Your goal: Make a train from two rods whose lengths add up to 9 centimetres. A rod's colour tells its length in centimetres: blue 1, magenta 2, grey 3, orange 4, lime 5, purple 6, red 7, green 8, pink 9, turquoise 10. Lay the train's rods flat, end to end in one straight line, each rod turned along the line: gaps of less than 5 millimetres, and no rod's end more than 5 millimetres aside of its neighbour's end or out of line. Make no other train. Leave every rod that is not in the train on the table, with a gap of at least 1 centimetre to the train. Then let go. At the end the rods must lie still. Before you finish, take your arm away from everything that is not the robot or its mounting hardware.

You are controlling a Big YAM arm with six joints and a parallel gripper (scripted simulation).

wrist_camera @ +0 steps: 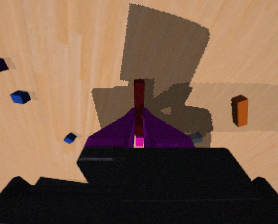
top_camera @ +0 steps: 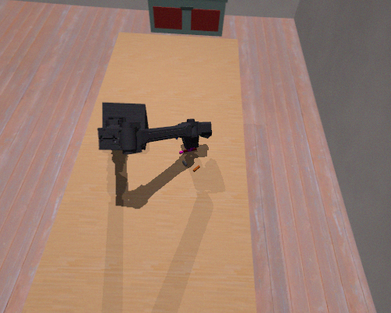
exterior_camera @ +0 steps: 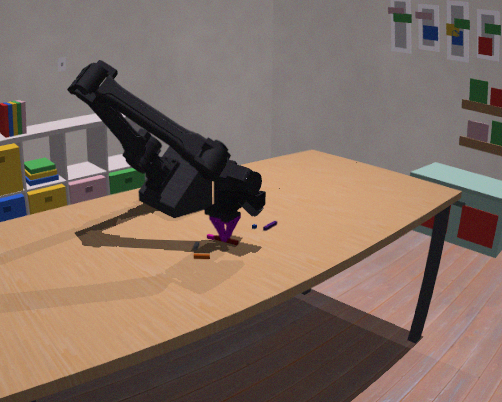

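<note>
Now: hand 1 cm above the red rod. Also, from my hand: orange rod 11 cm to the right, 4 cm ahead, 1 cm below; magenta rod 4 cm behind, 1 cm to the right, 1 cm below; grey rod 8 cm to the right, 2 cm behind, 1 cm below.
</note>
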